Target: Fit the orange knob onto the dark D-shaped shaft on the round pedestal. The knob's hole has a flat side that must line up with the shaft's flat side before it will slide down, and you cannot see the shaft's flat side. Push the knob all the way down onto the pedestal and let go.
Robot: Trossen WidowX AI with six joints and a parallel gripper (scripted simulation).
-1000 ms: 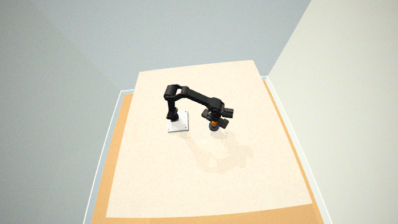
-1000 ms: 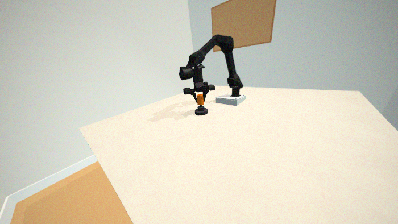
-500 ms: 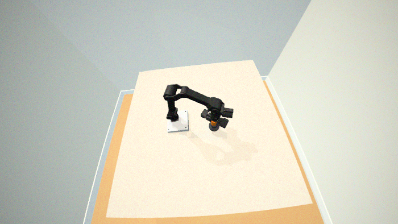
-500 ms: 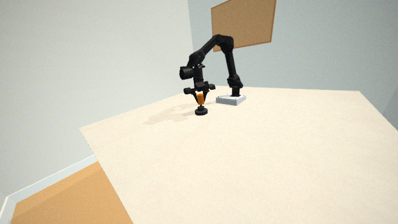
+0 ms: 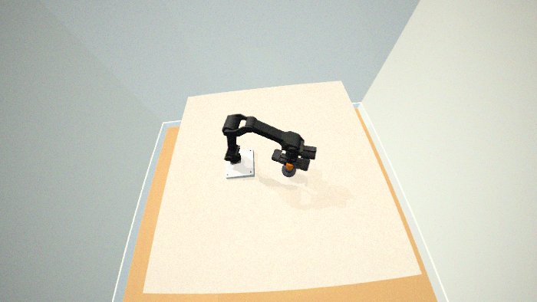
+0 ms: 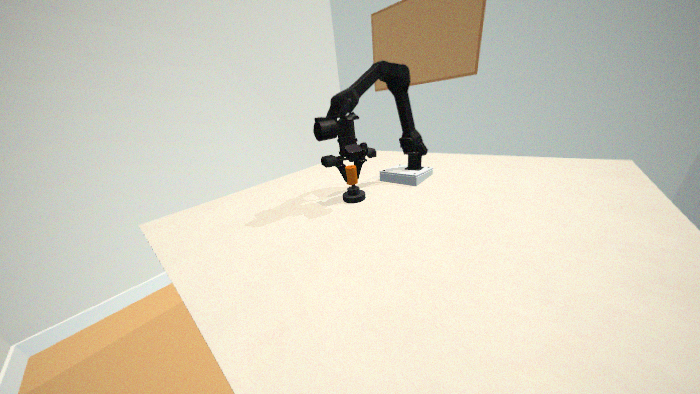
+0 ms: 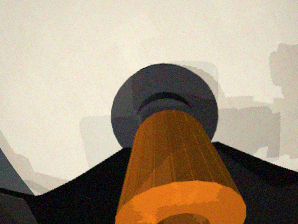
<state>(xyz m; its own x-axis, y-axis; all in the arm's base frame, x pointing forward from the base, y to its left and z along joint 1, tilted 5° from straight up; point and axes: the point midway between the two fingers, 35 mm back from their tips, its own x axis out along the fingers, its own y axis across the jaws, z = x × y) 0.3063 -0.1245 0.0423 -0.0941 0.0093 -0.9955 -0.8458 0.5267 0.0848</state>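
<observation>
The orange knob lies 20 mm above my gripper tip. From my gripper tip the other things lie so: dark round pedestal (40 mm below).
</observation>
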